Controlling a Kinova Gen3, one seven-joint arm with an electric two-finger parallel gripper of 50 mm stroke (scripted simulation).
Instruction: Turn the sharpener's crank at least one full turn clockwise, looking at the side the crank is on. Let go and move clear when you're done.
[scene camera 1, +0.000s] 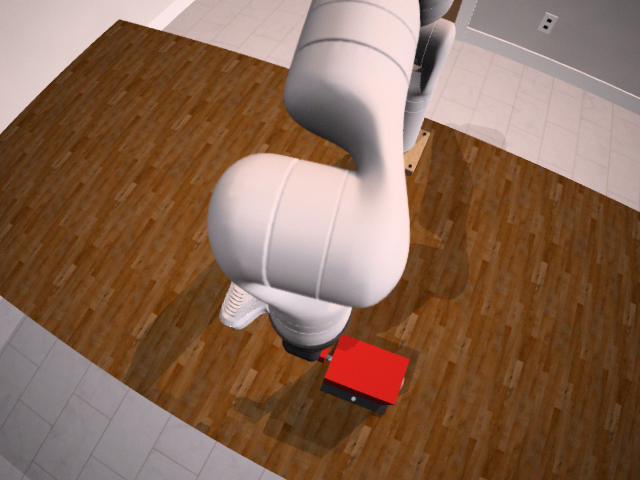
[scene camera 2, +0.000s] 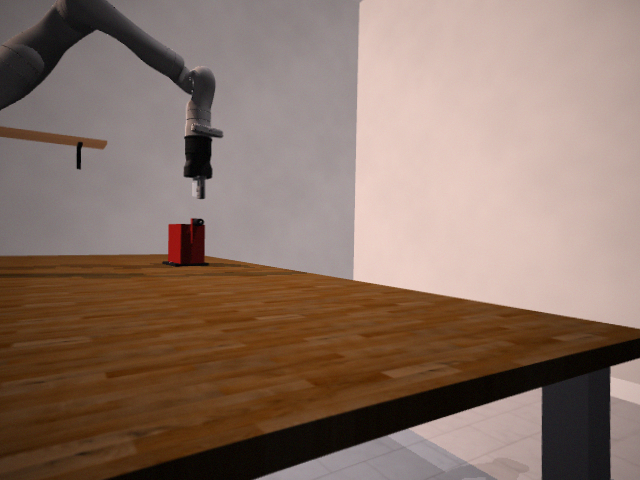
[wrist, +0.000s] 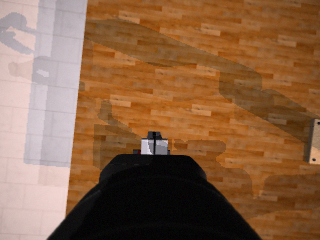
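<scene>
Visible: my gripper (scene camera 2: 200, 198), also in wrist view (wrist: 153, 139).
</scene>
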